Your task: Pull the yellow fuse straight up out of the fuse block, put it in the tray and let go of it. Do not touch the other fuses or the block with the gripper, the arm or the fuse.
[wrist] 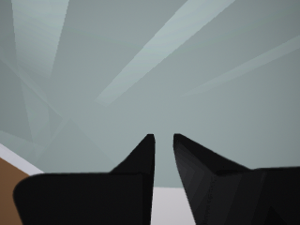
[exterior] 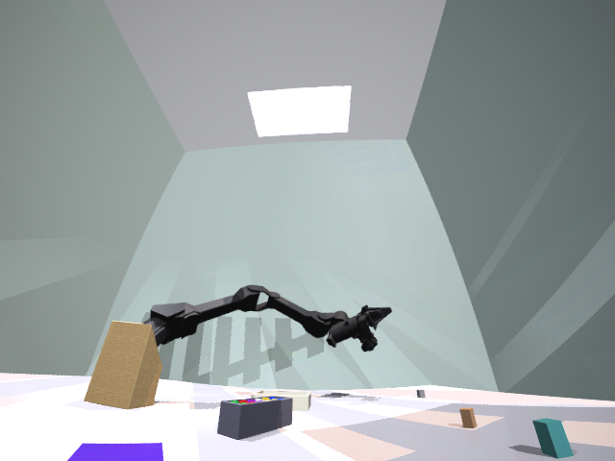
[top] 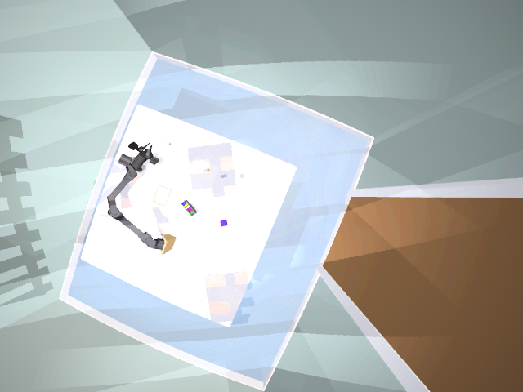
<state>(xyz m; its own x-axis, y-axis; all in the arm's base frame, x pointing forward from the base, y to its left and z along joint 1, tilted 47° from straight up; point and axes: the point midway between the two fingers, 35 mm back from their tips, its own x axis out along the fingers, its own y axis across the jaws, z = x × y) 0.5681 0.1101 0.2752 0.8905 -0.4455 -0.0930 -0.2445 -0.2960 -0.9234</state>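
Right now the yellow fuse is 300 mm behind my gripper tip, 280 mm to the right of it and 220 mm below it. Also, from my gripper tip: small tan block: 320 mm to the right, 240 mm below; then small grey piece: 240 mm below, 60 mm ahead, 30 mm to the left; then beige tray: 310 mm behind, 250 mm below, 80 mm to the right.
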